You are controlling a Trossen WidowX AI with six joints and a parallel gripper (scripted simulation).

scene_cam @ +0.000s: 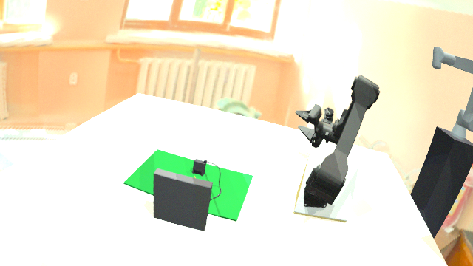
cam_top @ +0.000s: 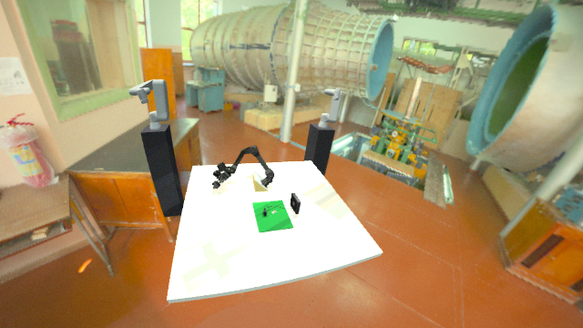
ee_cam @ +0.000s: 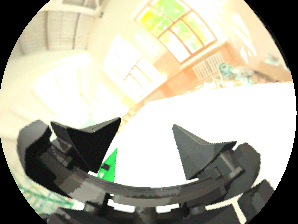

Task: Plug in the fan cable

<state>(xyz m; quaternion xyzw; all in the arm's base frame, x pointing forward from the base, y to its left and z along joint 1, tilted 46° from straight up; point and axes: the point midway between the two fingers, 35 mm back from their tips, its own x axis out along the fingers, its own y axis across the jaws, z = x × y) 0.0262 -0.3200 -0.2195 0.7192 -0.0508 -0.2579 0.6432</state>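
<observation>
My gripper tip is 26 cm short of the dark plug, 33 cm to the right of it and 10 cm above it. The rest, counted from my gripper tip: fan 25 cm ahead, 56 cm to the left, 6 cm below.
</observation>
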